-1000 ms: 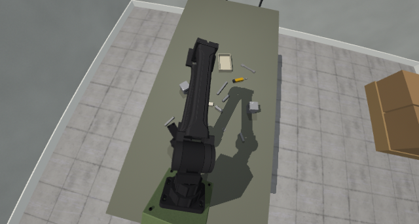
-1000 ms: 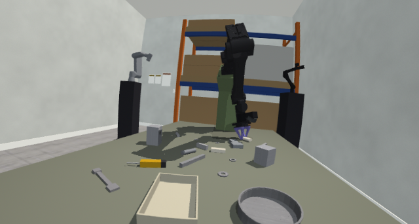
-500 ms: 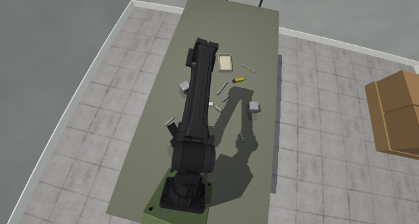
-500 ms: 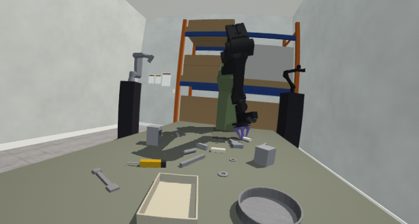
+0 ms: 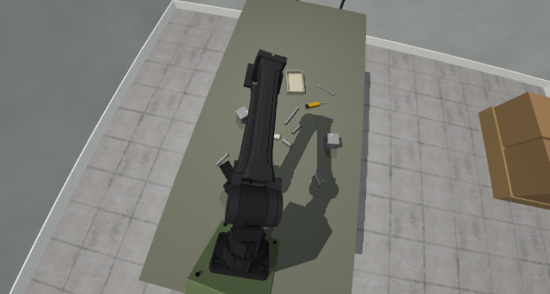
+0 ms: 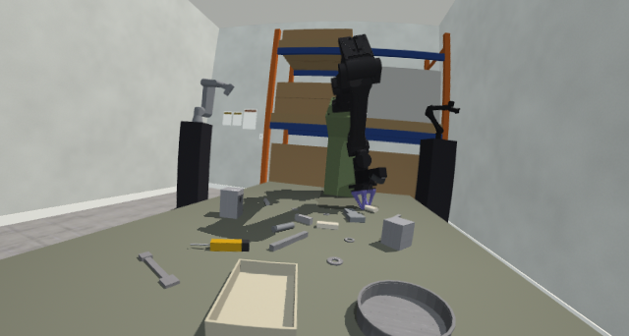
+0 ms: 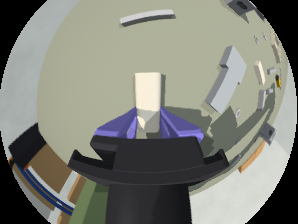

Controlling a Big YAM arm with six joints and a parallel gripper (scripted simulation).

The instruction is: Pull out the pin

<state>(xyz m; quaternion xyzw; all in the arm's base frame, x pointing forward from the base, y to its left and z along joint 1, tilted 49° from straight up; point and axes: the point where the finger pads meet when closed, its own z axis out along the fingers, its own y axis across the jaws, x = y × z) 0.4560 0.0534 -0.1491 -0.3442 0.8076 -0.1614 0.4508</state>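
Now: the cream pin 1 cm ahead of my hand and 1 cm to the left of it. Round my hand: cream tray: 58 cm ahead, 28 cm to the right; then cream piece: 24 cm ahead, 17 cm to the right; then round grey dish: 60 cm ahead, 10 cm to the right.
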